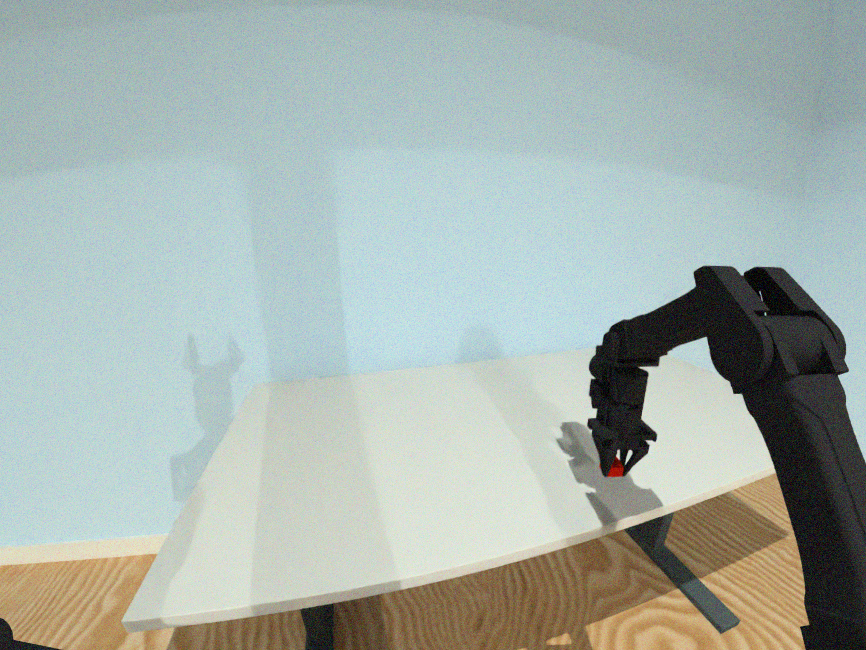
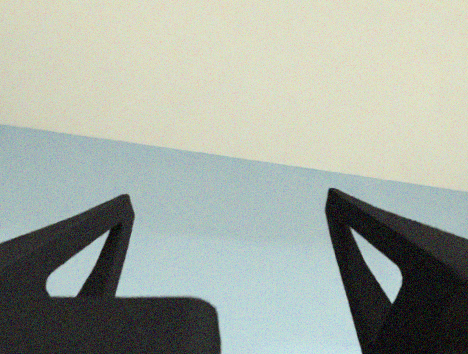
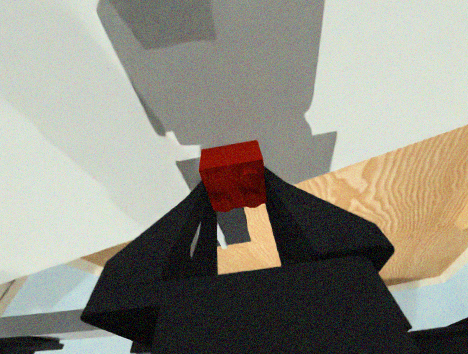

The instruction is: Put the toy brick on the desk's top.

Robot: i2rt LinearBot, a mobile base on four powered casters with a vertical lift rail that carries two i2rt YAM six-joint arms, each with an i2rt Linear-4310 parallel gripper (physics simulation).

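Seen in the pictures: left gripper, fingertip midpoint: [image 2: 228, 202]; right gripper, fingertip midpoint: [image 1: 613, 474] [image 3: 236, 178]; left arm's base, link origin: [image 3: 21, 345].
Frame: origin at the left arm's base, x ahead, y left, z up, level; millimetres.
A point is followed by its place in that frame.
The red toy brick [image 1: 614, 468] @(y -635, x 416, z 3 mm) [image 3: 232, 176] @(y -639, x 441, z 4 mm) is held between the fingertips of my right gripper [image 1: 615, 470] @(y -638, x 421, z -15 mm) [image 3: 236, 178] @(y -638, x 421, z -15 mm), which is shut on it and points down. The brick is over the front right part of the white desk's top [image 1: 447, 475] @(y -334, x 481, z -51 mm) [image 3: 400, 65] @(y -752, x 457, z -51 mm), near its front edge. The gripper's shadow falls on the top beside it; the exact height of the brick above the surface is hard to tell. My left gripper [image 2: 228, 202] @(y 7, x 47, z 433 mm) is open and empty, facing the wall and away from the desk.
The blue wall [image 1: 419, 244] @(y -263, x 1080, z 370 mm) [image 2: 280, 270] @(y -103, x 1043, z 952 mm) stands behind the desk. A dark desk leg with a foot [image 1: 689, 587] stands under the right side, on the wood floor [image 1: 489, 608] @(y -480, x 669, z -771 mm) [image 3: 400, 200] @(y -1738, x -833, z -771 mm). The right arm [image 1: 804, 419] @(y -614, x 131, z 273 mm) reaches in from the right.
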